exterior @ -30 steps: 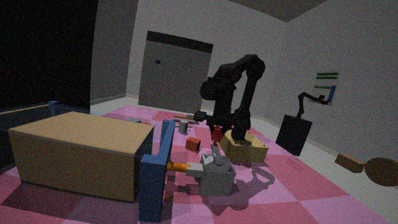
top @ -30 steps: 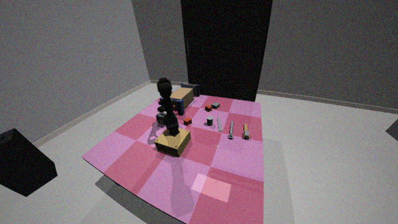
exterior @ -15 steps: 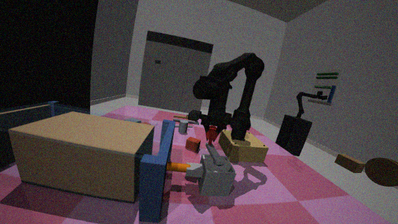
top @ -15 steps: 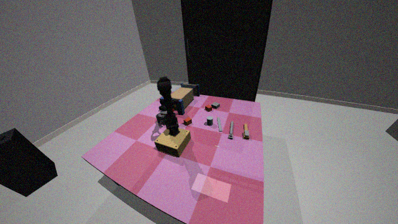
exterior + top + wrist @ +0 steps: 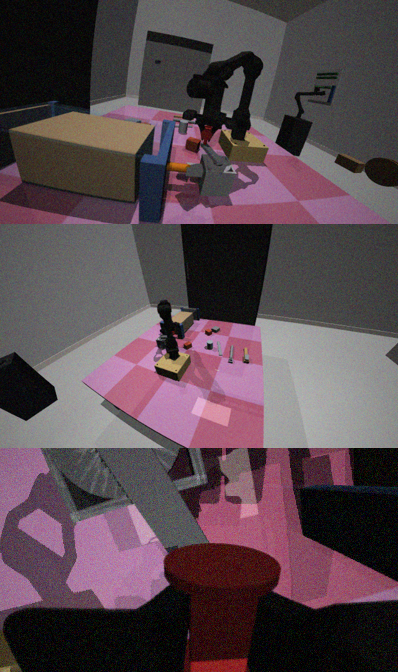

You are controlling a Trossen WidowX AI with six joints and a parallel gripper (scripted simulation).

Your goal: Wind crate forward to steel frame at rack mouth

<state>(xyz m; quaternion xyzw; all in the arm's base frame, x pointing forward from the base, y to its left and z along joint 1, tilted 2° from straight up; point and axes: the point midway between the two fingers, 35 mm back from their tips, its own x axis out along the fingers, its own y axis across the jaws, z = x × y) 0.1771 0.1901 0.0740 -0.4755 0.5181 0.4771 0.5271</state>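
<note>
The red-knobbed winch handle lies 20 mm behind my gripper tip, 30 mm to the left of it and 10 mm below it. Also, from my gripper tip: blue steel frame: 110 mm ahead, 120 mm to the left, 10 mm below; then red knob: 20 mm above; then grey hand winch: 60 mm behind, 80 mm to the left, 80 mm below.
</note>
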